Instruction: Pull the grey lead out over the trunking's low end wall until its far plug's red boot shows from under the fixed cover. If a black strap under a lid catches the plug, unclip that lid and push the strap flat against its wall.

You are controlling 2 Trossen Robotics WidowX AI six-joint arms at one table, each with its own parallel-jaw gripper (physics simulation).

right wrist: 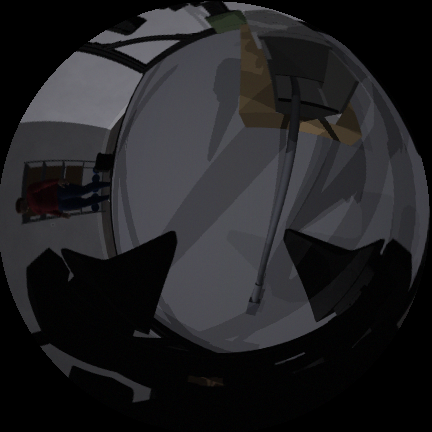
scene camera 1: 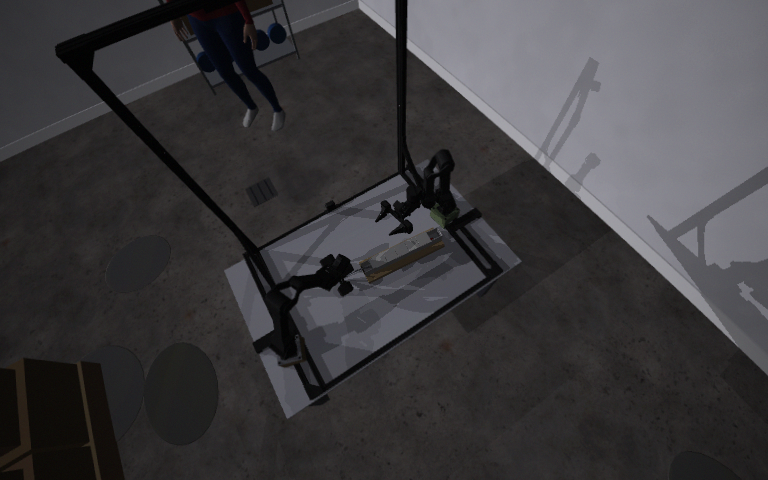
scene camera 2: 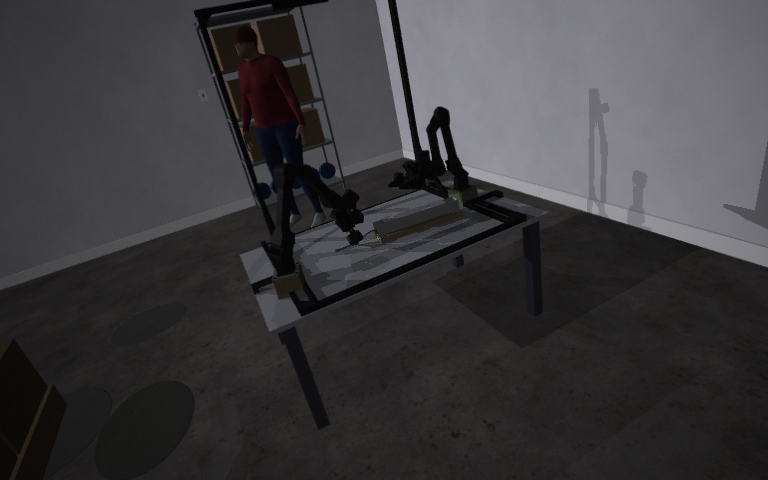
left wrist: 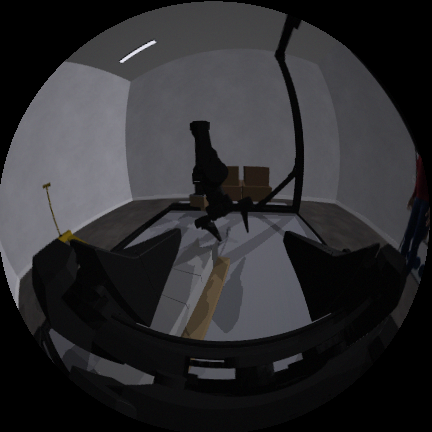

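Seen in the pictures: left gripper, between the fingertips: [scene camera 1: 382,228] [scene camera 2: 393,187] [left wrist: 234,235]; right gripper, between the fingertips: [right wrist: 232,235] [left wrist: 233,237]; left arm's base, origin of its link: [scene camera 1: 445,208] [scene camera 2: 462,187]; right arm's base, origin of its link: [scene camera 1: 288,349] [scene camera 2: 286,270] [left wrist: 200,193].
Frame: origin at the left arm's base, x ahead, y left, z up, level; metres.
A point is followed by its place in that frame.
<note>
The long trunking [scene camera 1: 406,263] @(x 0.318, y 0.077, z -0.052 m) [scene camera 2: 421,226] @(x 0.320, y 0.078, z -0.057 m) [left wrist: 206,305] @(x 0.352, y -0.030, z -0.050 m) [right wrist: 257,120] @(x 0.488, y -0.058, z -0.063 m) has a wooden-looking base and pale lids, and lies across the table. The grey lead [right wrist: 280,200] @(x 0.559, y -0.053, z -0.049 m) comes out over its near end and runs down to a small plug [right wrist: 255,294] @(x 0.648, y -0.072, z -0.066 m) on the table in the right wrist view. My right gripper [scene camera 1: 347,277] @(x 0.583, y -0.090, z -0.054 m) [right wrist: 232,235] @(x 0.583, y -0.090, z -0.054 m) is open above the lead, with the lead between its spread fingers in that view but untouched. My left gripper [scene camera 1: 384,226] @(x 0.335, y -0.069, z 0.107 m) [left wrist: 234,235] @(x 0.335, y -0.069, z 0.107 m) is open and empty, above and beside the trunking's far part. No red boot or strap can be made out.
A green block [scene camera 1: 444,216] @(x 0.035, y 0.028, z 0.001 m) [scene camera 2: 463,196] @(x 0.040, y 0.050, z -0.021 m) sits at the left arm's base, close to the trunking's far end. An orange block [scene camera 2: 288,284] @(x 0.962, y 0.119, z -0.022 m) sits at the right arm's base. Black frame rails run along the table edges. A person [scene camera 2: 266,93] stands behind the table.
</note>
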